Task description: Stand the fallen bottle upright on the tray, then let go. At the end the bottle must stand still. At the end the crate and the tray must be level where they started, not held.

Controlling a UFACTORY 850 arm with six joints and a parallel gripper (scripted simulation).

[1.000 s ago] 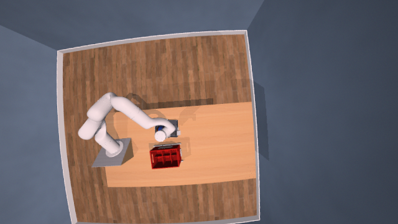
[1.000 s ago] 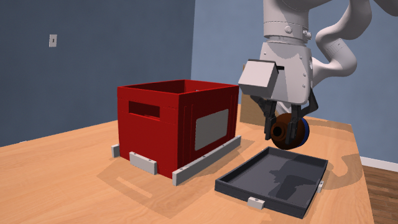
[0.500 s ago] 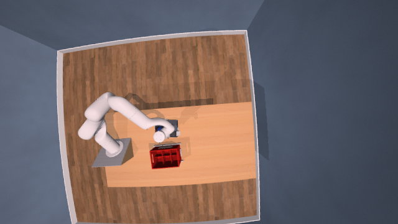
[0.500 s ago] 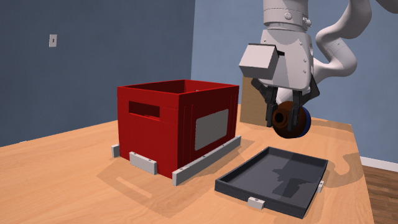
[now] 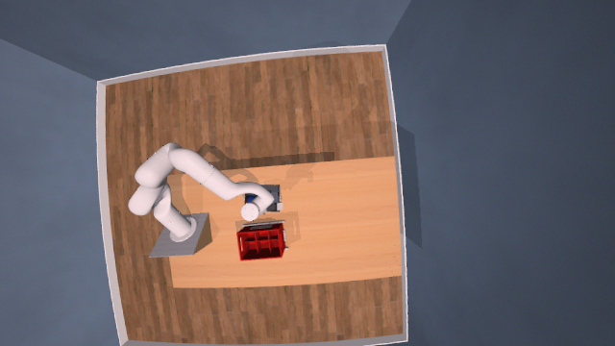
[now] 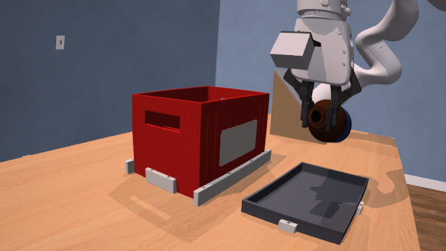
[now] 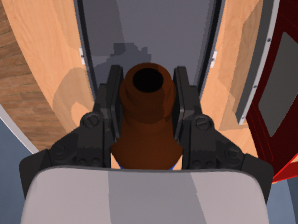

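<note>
Right now the brown bottle is 50 mm behind my hand, 10 mm to the left of it and 10 mm below it. The rest, counted from my hand: dark grey tray 160 mm below, 70 mm behind, 10 mm to the left; then red crate 270 mm to the right, 100 mm behind, 90 mm below.
</note>
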